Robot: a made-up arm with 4 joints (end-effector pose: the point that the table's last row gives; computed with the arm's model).
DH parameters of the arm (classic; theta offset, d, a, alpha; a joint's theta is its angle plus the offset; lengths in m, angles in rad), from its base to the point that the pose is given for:
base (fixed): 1.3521 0 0.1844 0
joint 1: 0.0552 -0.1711 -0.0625 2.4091
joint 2: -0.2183 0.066 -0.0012 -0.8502
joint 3: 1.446 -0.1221 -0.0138 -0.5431
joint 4: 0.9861 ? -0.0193 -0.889
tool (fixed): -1.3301 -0.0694 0 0
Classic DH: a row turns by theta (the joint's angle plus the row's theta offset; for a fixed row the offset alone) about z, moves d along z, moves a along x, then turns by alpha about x.
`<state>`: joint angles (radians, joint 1 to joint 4).
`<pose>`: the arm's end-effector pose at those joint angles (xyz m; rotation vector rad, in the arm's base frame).
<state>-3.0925 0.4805 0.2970 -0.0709</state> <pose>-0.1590 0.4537 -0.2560 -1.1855 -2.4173 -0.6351</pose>
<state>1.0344 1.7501 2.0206 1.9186</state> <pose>0.2447 0.3634 -0.3914 1.2495 1.2805 0.5678</pose>
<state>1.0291 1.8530 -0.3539 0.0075</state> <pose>0.2438 -0.0045 -0.3705 2.5434 -1.0090 -0.1726</pose>
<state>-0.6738 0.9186 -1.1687 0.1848</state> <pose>-0.0084 -0.1338 -0.1079 1.1170 -1.2177 -0.1974</pose>
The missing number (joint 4, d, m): 0.4117
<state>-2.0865 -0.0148 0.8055 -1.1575</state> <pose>-0.2363 0.0458 -0.3307 1.0346 -1.8660 -1.0824</pose>
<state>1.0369 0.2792 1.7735 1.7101</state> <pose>0.2353 0.3014 -0.4446 -0.7293 1.0784 0.9578</pose>
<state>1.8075 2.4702 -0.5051 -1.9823</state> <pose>0.1328 0.1008 -0.4645 0.9914 1.3486 -0.4093</pose>
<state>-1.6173 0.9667 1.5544 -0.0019</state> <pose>-0.1432 -0.0139 -0.3953 0.1819 2.2891 -1.1285</pose>
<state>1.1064 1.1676 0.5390 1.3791</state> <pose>0.2955 0.0763 -0.4112 -1.3975 1.2955 0.0721</pose>
